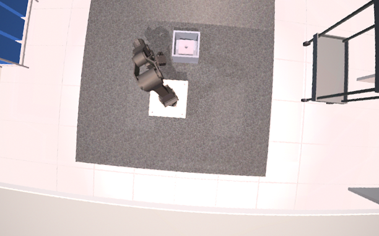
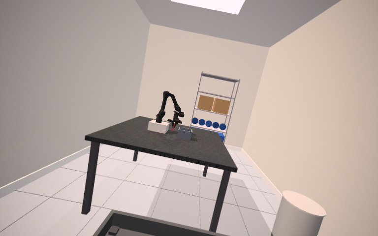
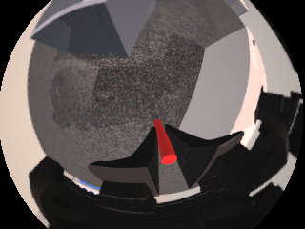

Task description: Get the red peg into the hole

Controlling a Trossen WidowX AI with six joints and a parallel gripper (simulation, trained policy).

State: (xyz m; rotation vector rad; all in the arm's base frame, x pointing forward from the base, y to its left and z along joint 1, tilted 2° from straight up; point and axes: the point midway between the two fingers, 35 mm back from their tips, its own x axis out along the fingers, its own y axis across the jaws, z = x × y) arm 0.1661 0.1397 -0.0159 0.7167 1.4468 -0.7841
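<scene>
Right now my gripper tip is 18 cm short of the pale plate and 15 cm to the left of it. Round my gripper tip: red peg 1 cm to the left, 1 cm above; then grey box 18 cm ahead, 15 cm to the right, 2 cm below.
</scene>
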